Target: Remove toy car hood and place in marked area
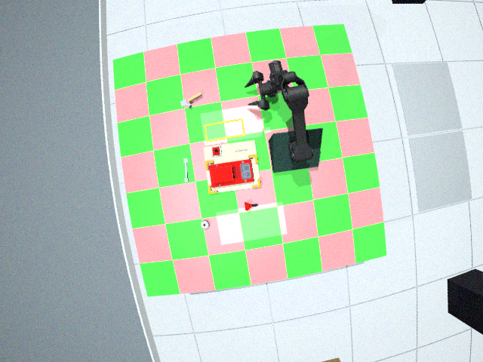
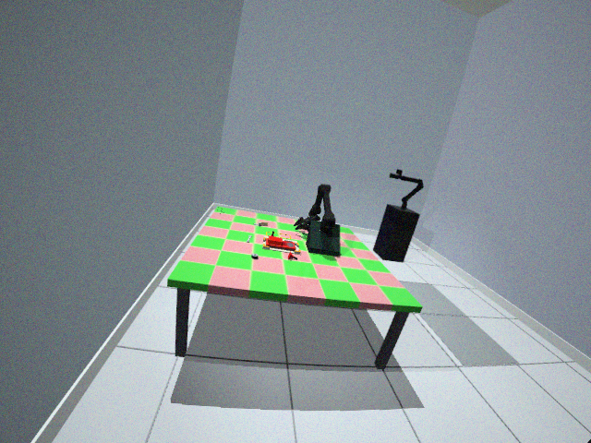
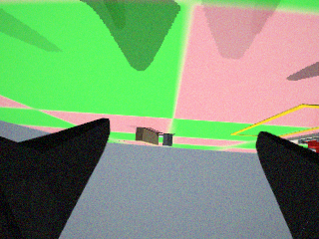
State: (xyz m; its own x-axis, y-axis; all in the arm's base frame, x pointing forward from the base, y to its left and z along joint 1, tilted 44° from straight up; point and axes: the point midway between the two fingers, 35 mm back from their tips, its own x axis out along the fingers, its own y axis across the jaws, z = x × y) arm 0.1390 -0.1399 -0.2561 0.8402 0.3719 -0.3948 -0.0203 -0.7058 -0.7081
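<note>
The red hood lies 35 cm to the left of my gripper tip, 18 cm ahead of it and 1 cm above it. The rest, counted from my gripper tip: white rod: 35 cm ahead, 30 cm to the left, 3 cm below.
</note>
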